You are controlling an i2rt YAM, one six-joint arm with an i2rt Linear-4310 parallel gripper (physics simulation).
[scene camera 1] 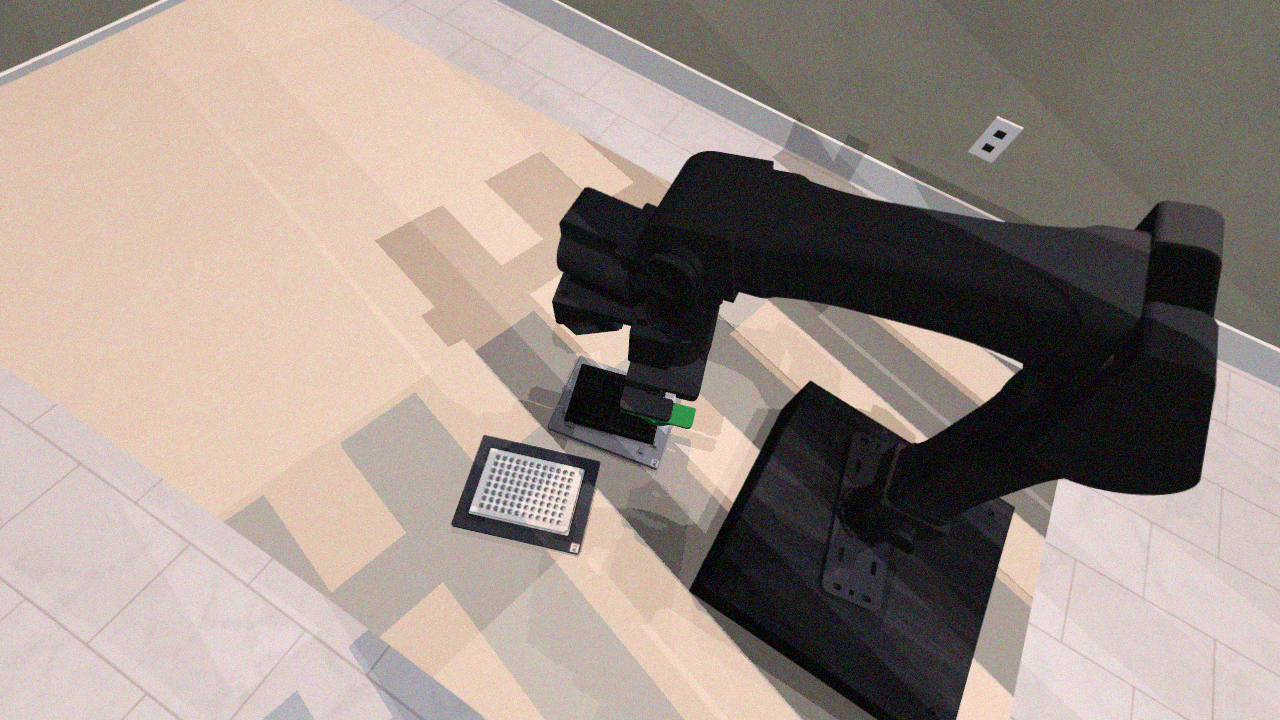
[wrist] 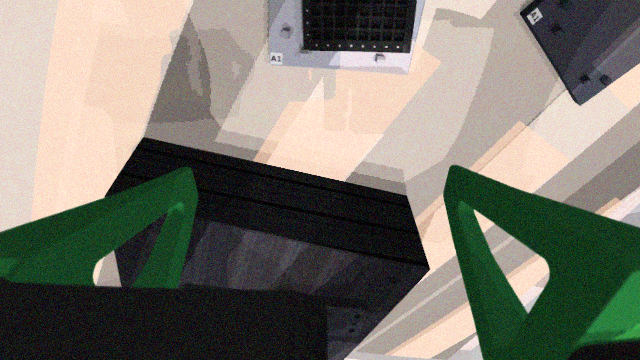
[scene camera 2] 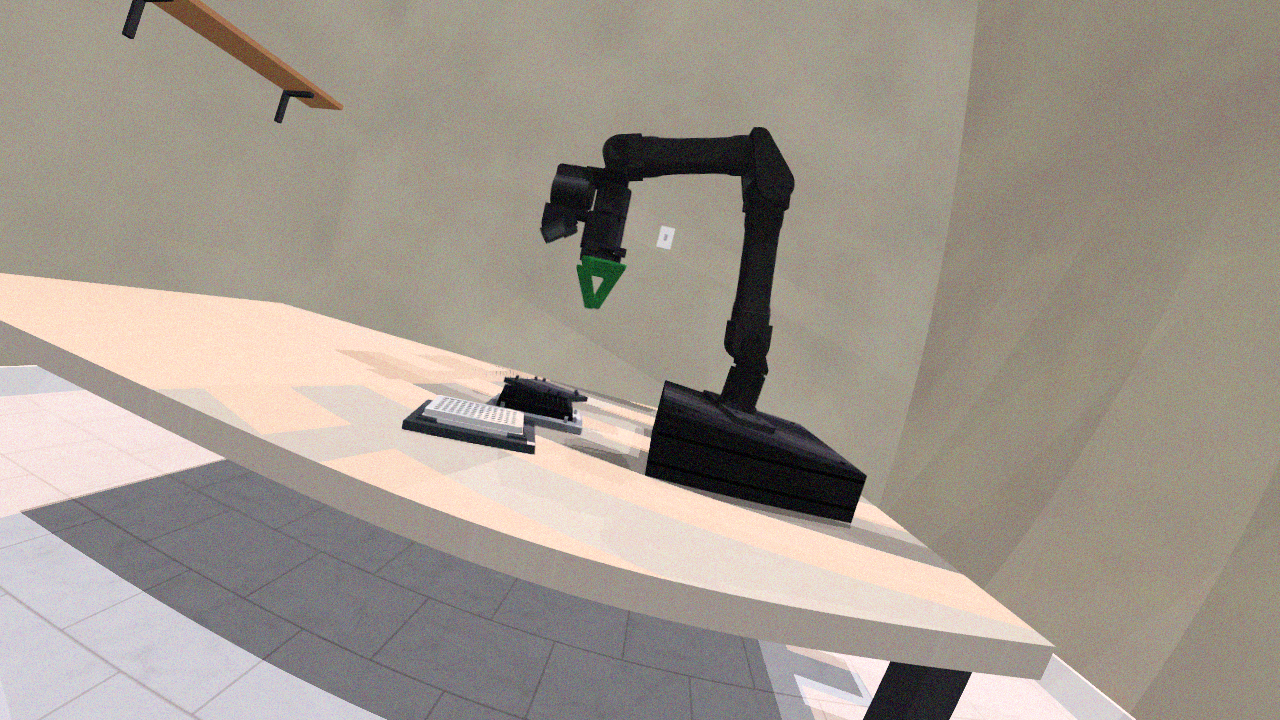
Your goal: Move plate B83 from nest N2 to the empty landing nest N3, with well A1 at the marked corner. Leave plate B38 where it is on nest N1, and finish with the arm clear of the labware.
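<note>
A black well plate [scene camera 1: 595, 404] [scene camera 2: 537, 399] [wrist: 357, 22] sits on a light grey nest [scene camera 1: 617, 450] [scene camera 2: 565, 426] [wrist: 340, 61], whose A1 label shows at a near corner in the wrist view. A white well plate [scene camera 1: 528, 488] [scene camera 2: 474, 415] sits on a dark nest [scene camera 1: 514, 531] [scene camera 2: 465, 436] beside it. Part of another dark nest [wrist: 600, 55] shows with bare surface and an A1 label at top right in the wrist view; the arm hides it in scene camera 1. No plate numbers are readable. My gripper [scene camera 1: 666, 414] [scene camera 2: 592, 306] [wrist: 320, 180] is open and empty, high above the labware.
The arm's black base box [scene camera 1: 859, 555] [scene camera 2: 756, 461] [wrist: 280, 250] stands on the table [scene camera 1: 223, 223] [scene camera 2: 626, 528] near the nests. The arm arches from it over the table. A wooden shelf [scene camera 2: 250, 53] is on the wall.
</note>
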